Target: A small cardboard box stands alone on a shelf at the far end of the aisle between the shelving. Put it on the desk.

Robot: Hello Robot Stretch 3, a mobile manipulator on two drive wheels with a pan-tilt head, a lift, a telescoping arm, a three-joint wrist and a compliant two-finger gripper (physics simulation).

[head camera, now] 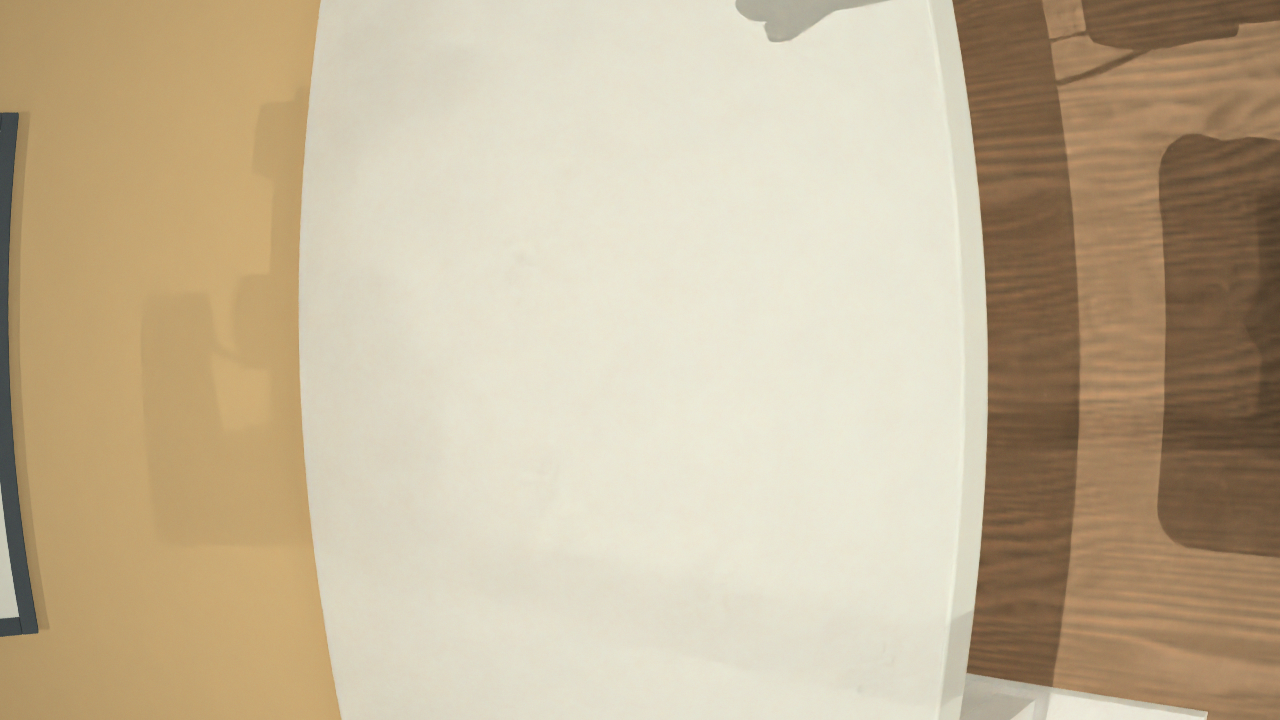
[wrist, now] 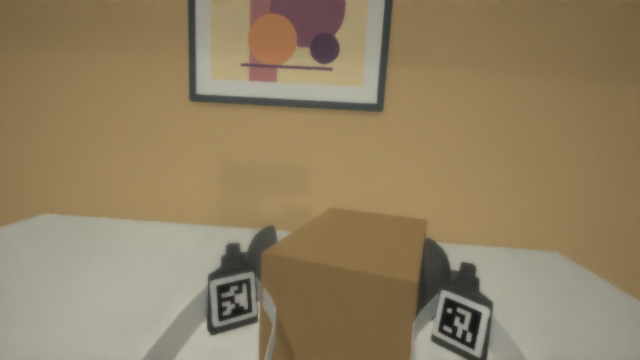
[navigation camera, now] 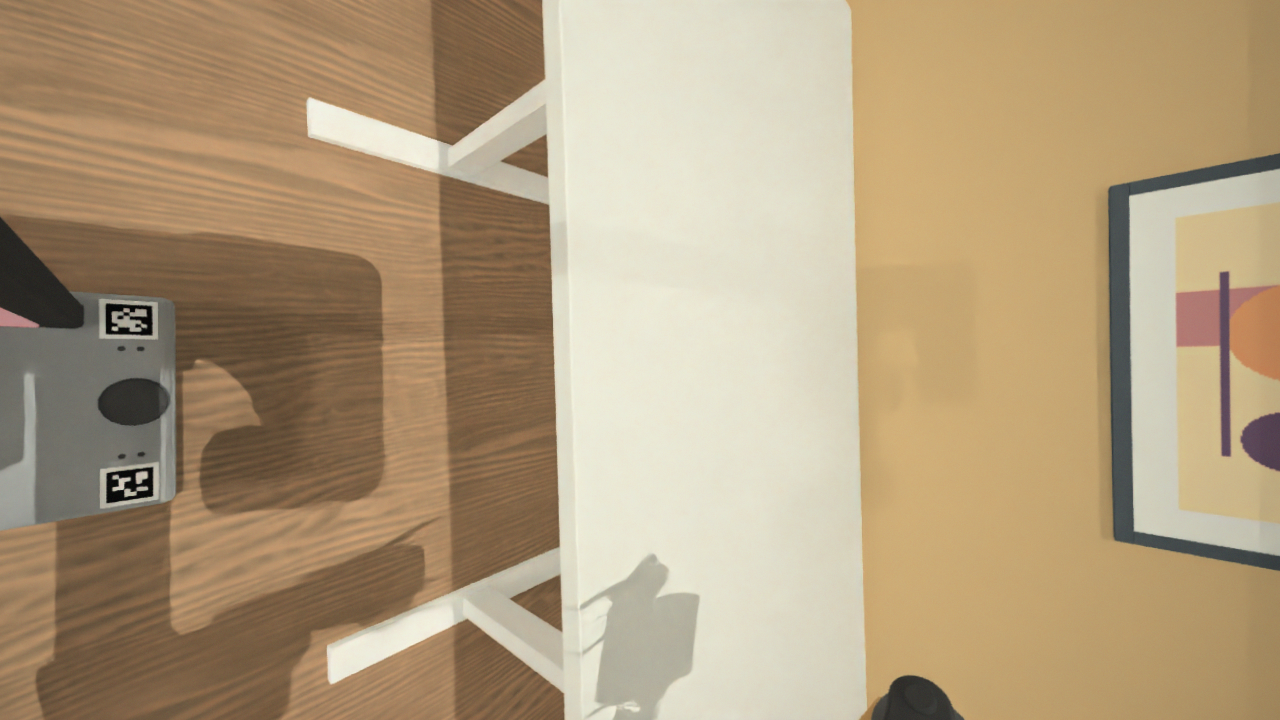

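Note:
The brown cardboard box is at the lower middle of the wrist view, between the two dark fingertips. My gripper is shut on it, one pad at each side. The box's underside is hidden below the frame. The white desk fills the middle of the head view, runs down the middle of the navigation view and spreads behind and beside the box in the wrist view. The gripper and box do not show in the head and navigation views. A shadow lies on the desk's lower part in the navigation view.
A tan wall with a framed picture stands behind the desk. White desk legs reach out over the wooden floor. My grey base is at the left, apart from the desk's front edge.

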